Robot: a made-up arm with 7 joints.
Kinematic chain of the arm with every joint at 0, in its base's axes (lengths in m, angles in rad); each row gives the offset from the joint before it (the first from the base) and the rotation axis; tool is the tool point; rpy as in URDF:
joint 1: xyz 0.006 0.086 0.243 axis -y
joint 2: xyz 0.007 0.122 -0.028 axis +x
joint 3: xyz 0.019 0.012 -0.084 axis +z
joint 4: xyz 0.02 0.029 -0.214 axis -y
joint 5: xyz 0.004 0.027 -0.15 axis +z
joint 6: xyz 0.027 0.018 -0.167 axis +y
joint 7: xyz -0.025 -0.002 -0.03 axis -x
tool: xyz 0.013 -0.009 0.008 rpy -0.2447 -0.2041 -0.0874
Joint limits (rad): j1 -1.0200..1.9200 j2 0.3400..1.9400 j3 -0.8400..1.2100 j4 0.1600..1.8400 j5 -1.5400..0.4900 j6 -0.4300..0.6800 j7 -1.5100..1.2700
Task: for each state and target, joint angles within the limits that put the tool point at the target. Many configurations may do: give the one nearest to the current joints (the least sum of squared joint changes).
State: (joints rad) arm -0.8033 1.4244 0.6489 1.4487 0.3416 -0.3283 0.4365
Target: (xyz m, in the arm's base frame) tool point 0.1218 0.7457 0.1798
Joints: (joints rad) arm -0.8331 1.0207 1.0621 1.1410 0.3746 -0.3121 0.4549
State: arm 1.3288 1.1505 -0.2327 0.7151 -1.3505 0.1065 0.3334
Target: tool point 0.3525 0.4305 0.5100
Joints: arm 1.1991 1.0781 -0.3578 1.5445 -1.3370 0.1265 0.3726
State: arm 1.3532 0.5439 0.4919 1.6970 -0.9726 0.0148 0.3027
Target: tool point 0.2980 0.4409 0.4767
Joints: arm 1.1280 0.3573 0.3311 1.7788 -0.9812 0.0146 0.3067
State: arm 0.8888 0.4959 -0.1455 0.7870 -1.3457 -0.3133 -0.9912
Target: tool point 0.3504 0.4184 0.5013
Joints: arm 1.0704 0.6791 0.0685 1.6662 -1.2851 -0.3232 -0.9708
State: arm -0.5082 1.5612 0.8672 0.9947 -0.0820 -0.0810 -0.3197
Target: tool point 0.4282 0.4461 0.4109
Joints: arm -0.6638 1.9267 0.8093 1.2966 -0.0864 -0.1075 -0.3240
